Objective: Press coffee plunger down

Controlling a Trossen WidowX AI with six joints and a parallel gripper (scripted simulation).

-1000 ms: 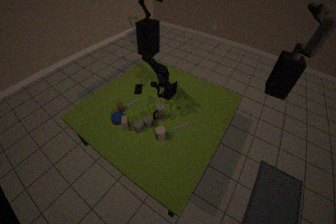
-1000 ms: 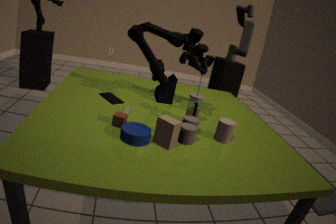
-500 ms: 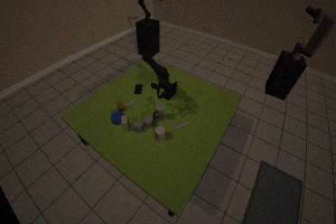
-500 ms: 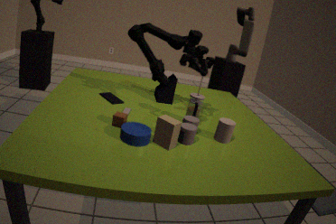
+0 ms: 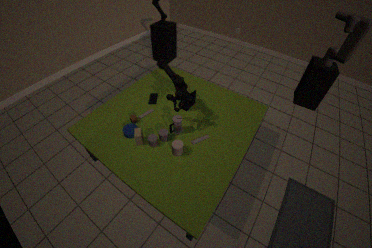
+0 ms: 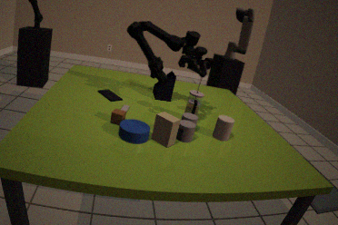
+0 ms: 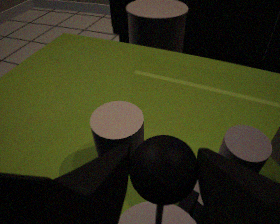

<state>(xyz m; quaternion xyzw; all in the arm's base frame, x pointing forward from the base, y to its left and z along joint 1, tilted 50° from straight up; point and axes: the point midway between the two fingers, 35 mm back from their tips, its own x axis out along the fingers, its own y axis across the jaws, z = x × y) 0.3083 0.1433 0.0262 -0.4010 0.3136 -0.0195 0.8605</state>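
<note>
Now: gripper tip 120 mm above the coffee press and 10 mm to the left of it. From my gripper tip the other things lie so: blue disc 320 mm to the right, 220 mm below, 190 mm ahead; then flat black slab 400 mm to the right, 240 mm below, 230 mm behind.
</note>
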